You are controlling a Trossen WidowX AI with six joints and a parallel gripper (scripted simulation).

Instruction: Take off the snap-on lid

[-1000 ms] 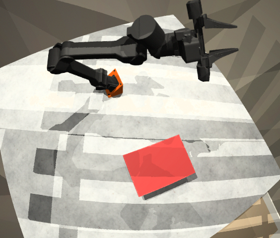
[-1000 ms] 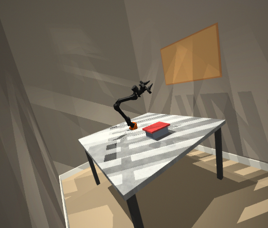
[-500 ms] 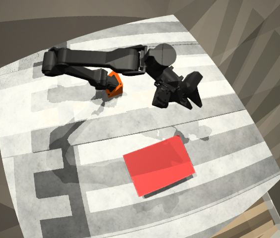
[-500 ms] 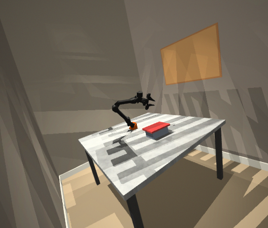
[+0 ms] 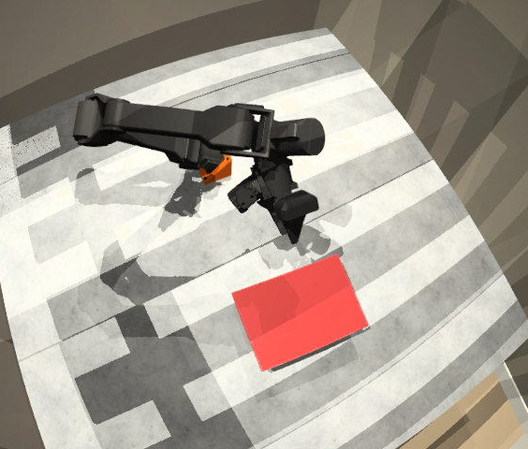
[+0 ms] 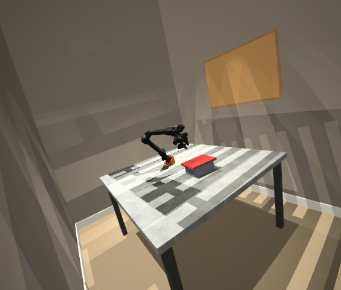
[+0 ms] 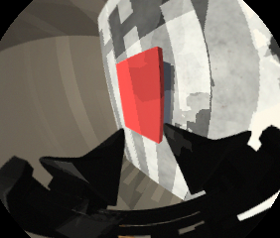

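Now: the red lid 130 mm ahead of my gripper tip, 20 mm to the right of it and 100 mm below it. Also, from my gripper tip: grey storage box 130 mm ahead, 20 mm to the right, 150 mm below.
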